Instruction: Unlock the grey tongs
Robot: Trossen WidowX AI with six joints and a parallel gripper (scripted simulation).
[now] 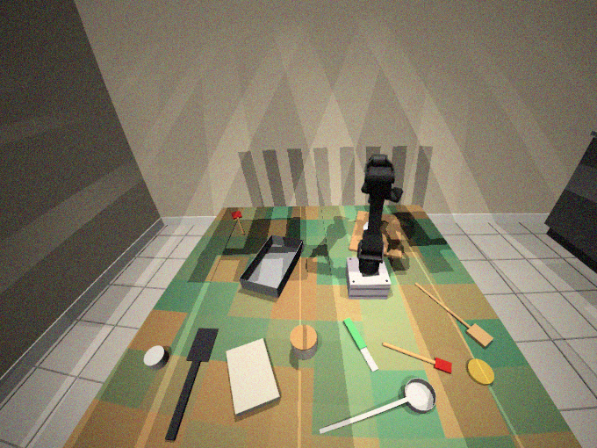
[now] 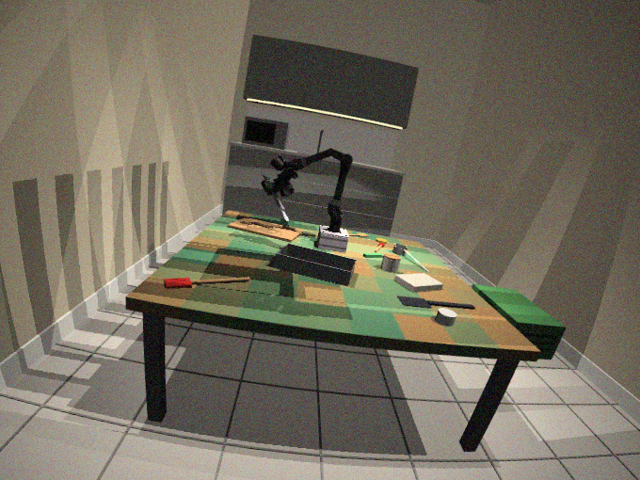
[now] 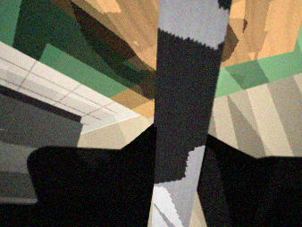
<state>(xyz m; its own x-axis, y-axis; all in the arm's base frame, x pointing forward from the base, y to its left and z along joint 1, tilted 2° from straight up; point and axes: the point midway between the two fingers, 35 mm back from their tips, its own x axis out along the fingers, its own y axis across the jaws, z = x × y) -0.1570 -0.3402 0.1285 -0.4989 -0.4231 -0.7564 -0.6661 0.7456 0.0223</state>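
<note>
The wooden board lies 180 mm below my gripper tip, 20 mm ahead of it and 10 mm to the left of it. Also, from my gripper tip: grey roasting tin 550 mm ahead, 220 mm to the left, 160 mm below; then green-handled tool 600 mm to the left, 250 mm ahead, 180 mm below; then red spatula 800 mm ahead, 190 mm to the right, 190 mm below.
</note>
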